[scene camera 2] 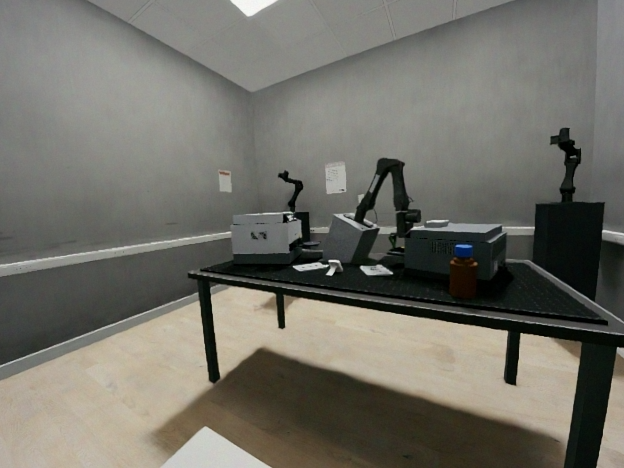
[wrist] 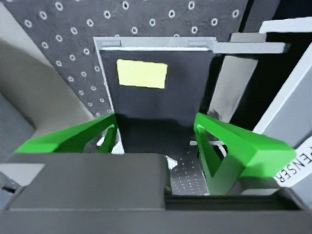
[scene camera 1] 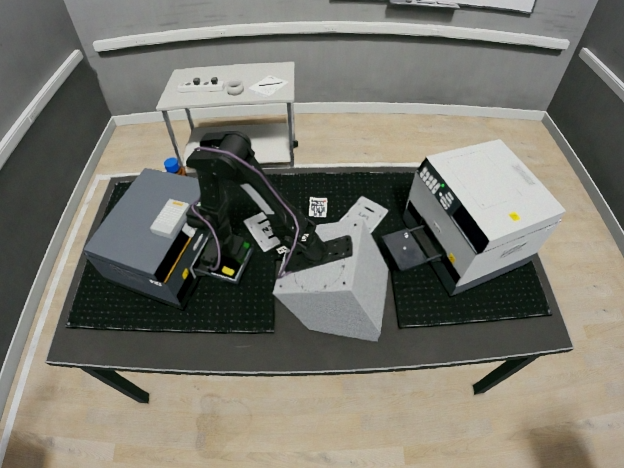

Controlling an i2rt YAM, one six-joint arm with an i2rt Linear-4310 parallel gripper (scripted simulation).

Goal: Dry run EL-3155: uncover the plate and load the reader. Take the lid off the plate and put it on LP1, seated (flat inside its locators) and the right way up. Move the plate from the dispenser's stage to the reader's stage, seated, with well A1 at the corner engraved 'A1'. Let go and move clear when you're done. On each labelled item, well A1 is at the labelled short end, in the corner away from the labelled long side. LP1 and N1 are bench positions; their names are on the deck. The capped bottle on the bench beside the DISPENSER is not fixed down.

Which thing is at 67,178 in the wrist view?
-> The gripper.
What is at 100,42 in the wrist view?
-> A dispenser's stage.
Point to a reader's stage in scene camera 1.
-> At 412,256
